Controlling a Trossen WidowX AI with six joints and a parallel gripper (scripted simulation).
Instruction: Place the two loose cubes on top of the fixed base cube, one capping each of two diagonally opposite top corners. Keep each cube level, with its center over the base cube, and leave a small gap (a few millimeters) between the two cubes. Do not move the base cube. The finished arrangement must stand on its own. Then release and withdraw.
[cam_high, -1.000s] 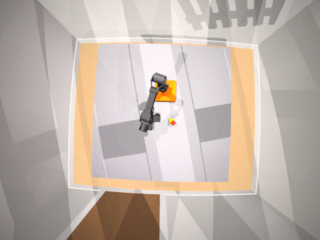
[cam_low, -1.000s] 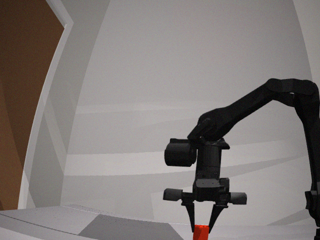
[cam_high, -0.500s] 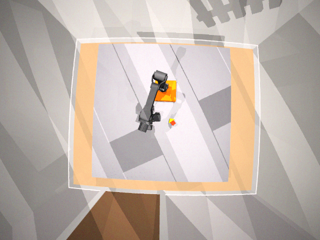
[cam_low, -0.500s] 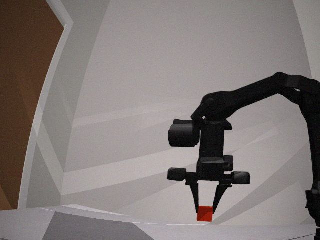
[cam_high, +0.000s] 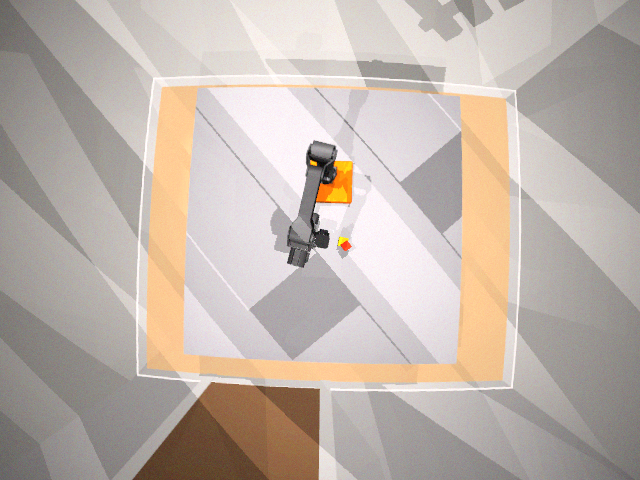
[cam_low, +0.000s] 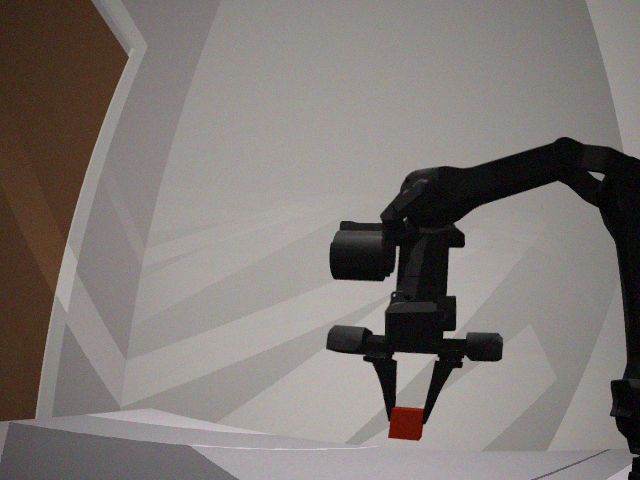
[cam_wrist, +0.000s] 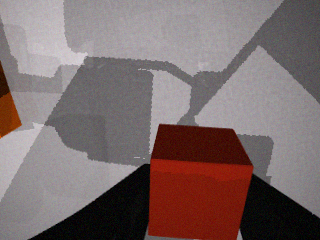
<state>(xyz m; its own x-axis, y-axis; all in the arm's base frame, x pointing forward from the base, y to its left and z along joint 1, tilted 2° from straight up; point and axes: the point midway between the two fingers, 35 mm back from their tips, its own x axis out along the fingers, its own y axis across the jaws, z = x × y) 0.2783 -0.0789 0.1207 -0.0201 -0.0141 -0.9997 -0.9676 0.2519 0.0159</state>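
The yellow base cube is 150 mm to the left of my gripper tip, 100 mm below it and 20 mm ahead of it.
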